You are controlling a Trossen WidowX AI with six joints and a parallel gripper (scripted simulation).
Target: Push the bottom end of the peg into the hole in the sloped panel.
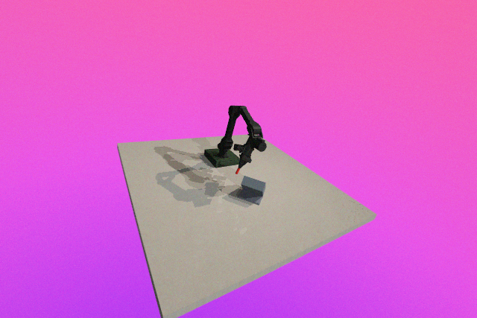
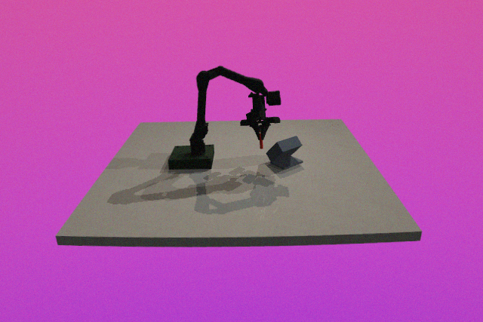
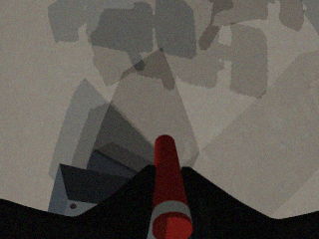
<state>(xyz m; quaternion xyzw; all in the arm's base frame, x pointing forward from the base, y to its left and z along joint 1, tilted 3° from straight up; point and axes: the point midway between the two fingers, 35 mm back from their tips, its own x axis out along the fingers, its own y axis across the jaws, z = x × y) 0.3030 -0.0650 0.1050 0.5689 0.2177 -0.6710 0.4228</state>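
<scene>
The sloped panel is 11 cm ahead of my gripper tip, 4 cm to the left of it and 7 cm below it. Round my gripper tip: red peg 1 cm to the left, 2 cm above.
</scene>
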